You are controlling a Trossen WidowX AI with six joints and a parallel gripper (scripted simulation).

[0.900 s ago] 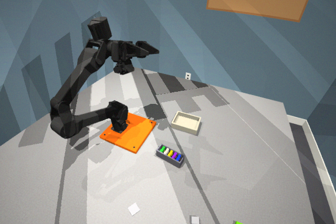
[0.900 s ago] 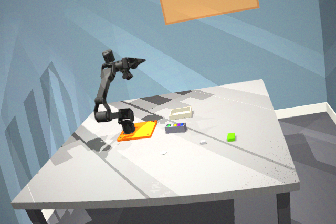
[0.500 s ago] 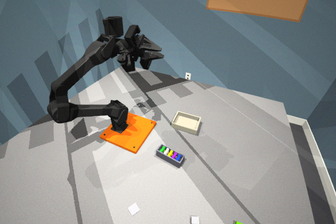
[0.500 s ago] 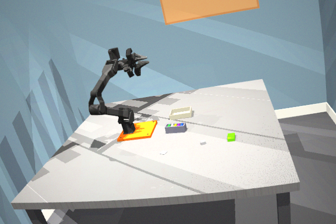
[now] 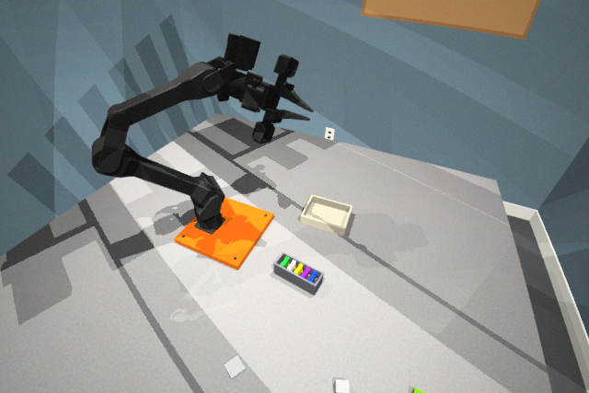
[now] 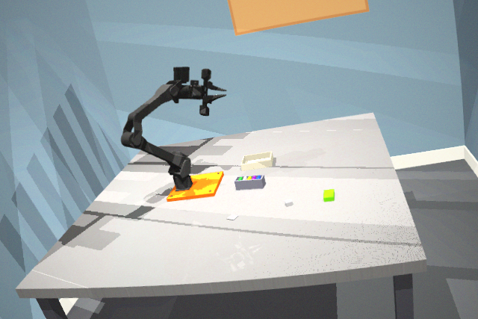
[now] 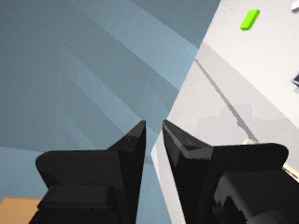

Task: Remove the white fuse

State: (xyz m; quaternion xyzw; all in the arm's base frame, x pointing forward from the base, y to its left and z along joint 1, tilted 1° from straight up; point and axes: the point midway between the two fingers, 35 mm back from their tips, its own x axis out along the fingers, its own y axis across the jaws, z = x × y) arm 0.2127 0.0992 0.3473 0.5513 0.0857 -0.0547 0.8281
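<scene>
Right now the white fuse is 330 mm below my gripper tip, 130 mm to the right of it and 30 mm ahead of it. Also, from my gripper tip: cream tray 350 mm below, 90 mm to the left, 40 mm ahead; green fuse 330 mm below, 130 mm to the right, 10 mm ahead; yellow fuse 330 mm below, 140 mm to the right, 50 mm ahead.
</scene>
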